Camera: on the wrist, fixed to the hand. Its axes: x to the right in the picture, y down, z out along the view.
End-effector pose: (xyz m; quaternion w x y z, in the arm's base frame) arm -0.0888 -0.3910 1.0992 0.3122 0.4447 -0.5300 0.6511
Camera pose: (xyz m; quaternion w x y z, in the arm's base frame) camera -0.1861 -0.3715 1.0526 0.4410 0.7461 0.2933 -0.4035
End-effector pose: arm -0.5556 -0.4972 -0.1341 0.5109 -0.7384 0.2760 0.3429
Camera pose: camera -0.6236 -0.5720 -0.1766 0.4522 -0.1734 -0.8481 -0.2150
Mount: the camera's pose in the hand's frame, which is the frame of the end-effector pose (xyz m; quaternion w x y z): -0.0038 0.0999 -0.0450 0.0513 0.0139 -0.3399 -0.9390
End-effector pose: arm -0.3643 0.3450 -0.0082 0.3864 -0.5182 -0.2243 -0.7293
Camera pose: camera -0.3104 0.2535 -0.0354 0.7340 0.0585 0.6395 0.2210
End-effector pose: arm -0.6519 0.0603 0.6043 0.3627 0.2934 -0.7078 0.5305
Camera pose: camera -0.7206 0.1303 0.5552 0.2721 0.8650 0.1233 -0.4032
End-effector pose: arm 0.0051 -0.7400 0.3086 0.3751 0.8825 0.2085 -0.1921
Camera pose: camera 0.0613 -0.7705 0.3976 0.1025 0.2106 -0.7092 0.6649
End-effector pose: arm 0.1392 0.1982 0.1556 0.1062 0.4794 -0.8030 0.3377
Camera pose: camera 0.0502 0.2610 0.1434 0.0429 0.8949 0.3776 -0.2342
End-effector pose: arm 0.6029 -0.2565 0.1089 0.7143 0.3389 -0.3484 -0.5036
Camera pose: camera 0.6880 -0.2206 0.1680 0.5593 -0.1833 -0.0506 0.8069
